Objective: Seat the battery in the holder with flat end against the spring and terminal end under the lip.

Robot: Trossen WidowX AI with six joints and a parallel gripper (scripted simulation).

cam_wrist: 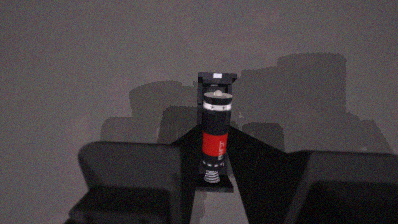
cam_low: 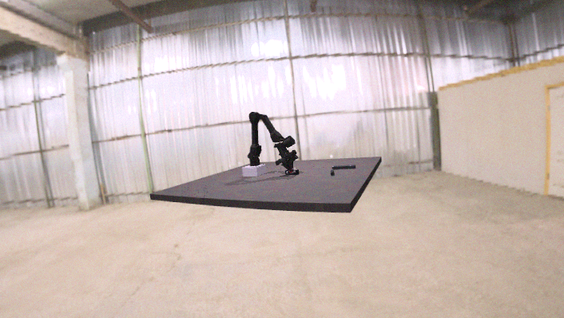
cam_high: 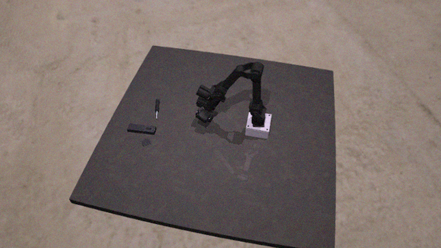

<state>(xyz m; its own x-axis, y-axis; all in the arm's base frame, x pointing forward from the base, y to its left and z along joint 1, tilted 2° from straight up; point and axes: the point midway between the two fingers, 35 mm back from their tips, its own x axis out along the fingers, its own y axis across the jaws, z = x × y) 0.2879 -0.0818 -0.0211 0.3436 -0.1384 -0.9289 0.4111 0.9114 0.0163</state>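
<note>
My gripper tip is now 1 cm below the battery. Also, from my gripper tip: screwdriver: 28 cm ahead, 5 cm to the right, 1 cm below; dark piece: 31 cm ahead, 19 cm to the left, 2 cm below.
</note>
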